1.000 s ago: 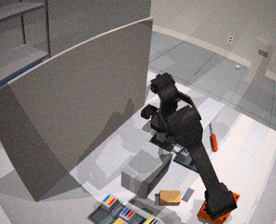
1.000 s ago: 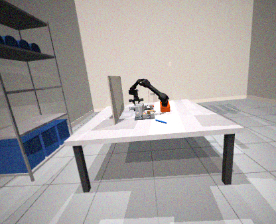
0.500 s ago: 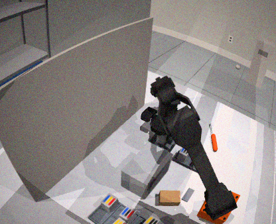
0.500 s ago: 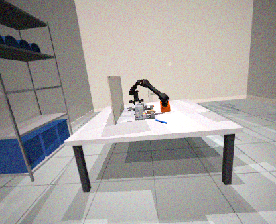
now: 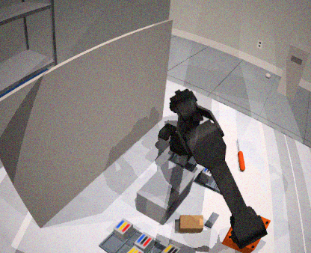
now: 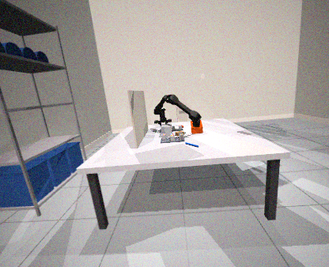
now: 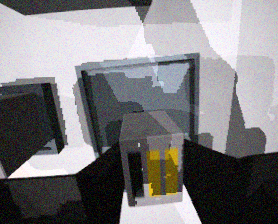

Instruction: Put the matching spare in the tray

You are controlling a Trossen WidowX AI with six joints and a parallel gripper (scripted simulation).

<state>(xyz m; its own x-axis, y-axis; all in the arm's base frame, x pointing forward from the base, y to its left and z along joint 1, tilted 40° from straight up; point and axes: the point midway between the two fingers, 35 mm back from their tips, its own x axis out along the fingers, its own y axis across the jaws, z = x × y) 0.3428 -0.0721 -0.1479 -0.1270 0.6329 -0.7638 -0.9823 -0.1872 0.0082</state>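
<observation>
The square grey tray lies 20 mm below my gripper tip. The rest, counted from my gripper tip: mounted unit: 190 mm to the left, 60 mm behind, 30 mm above; then cardboard box: 200 mm to the left, 190 mm behind, 10 mm below; then tall grey panel: 210 mm to the left, 200 mm above, 180 mm ahead.
</observation>
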